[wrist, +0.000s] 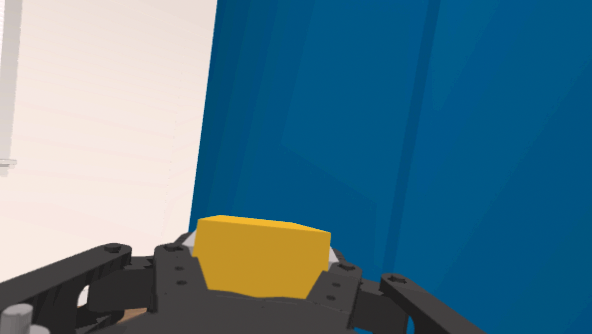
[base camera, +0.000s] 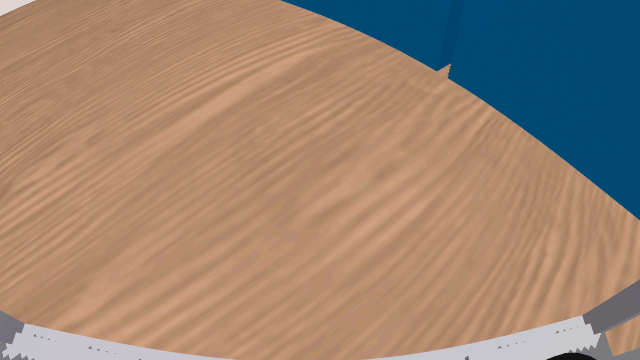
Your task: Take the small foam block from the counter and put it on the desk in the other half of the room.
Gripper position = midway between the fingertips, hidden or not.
In view: my gripper [wrist: 262, 249] and a yellow foam block [wrist: 261, 258].
The base camera view does not show the yellow foam block: it is out of frame.
